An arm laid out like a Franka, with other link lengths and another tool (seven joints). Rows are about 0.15 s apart.
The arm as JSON. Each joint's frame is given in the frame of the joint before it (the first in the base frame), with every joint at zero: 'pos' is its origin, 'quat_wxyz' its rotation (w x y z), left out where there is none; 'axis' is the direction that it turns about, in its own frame. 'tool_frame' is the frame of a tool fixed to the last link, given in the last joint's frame.
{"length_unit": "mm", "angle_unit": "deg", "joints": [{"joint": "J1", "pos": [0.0, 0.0, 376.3], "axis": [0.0, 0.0, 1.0]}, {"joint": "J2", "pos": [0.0, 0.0, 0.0], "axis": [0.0, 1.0, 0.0]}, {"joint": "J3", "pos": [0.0, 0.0, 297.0], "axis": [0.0, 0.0, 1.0]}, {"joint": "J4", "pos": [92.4, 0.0, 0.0], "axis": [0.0, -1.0, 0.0]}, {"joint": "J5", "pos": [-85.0, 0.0, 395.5], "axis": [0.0, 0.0, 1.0]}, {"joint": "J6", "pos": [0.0, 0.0, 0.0], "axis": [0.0, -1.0, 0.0]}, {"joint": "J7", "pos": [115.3, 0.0, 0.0], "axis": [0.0, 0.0, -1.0]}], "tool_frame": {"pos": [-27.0, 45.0, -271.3], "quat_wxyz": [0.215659, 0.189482, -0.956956, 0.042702]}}
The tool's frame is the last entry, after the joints.
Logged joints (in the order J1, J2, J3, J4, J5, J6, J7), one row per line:
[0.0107, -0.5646, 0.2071, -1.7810, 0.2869, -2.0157, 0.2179]
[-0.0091, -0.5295, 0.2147, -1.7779, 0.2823, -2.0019, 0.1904]
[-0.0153, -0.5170, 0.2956, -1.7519, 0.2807, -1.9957, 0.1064]
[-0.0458, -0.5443, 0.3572, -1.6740, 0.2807, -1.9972, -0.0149]
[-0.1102, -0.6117, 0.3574, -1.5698, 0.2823, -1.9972, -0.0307]
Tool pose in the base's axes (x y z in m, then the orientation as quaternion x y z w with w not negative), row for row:
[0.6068, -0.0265, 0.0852, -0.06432, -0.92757, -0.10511, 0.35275]
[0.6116, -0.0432, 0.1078, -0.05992, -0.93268, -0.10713, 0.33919]
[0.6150, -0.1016, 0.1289, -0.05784, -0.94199, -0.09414, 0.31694]
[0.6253, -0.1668, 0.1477, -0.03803, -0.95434, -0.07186, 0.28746]
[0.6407, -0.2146, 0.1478, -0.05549, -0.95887, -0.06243, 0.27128]
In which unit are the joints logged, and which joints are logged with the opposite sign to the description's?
The joints are logged in radians. Opposite sign: J2, J3, J6.
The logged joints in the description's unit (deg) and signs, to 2 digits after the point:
[0.61, 32.35, -11.87, -102.04, 16.44, 115.49, 12.48]
[-0.52, 30.34, -12.30, -101.87, 16.17, 114.70, 10.91]
[-0.88, 29.62, -16.94, -100.38, 16.08, 114.35, 6.10]
[-2.62, 31.19, -20.47, -95.91, 16.08, 114.43, -0.85]
[-6.31, 35.05, -20.48, -89.94, 16.17, 114.43, -1.76]

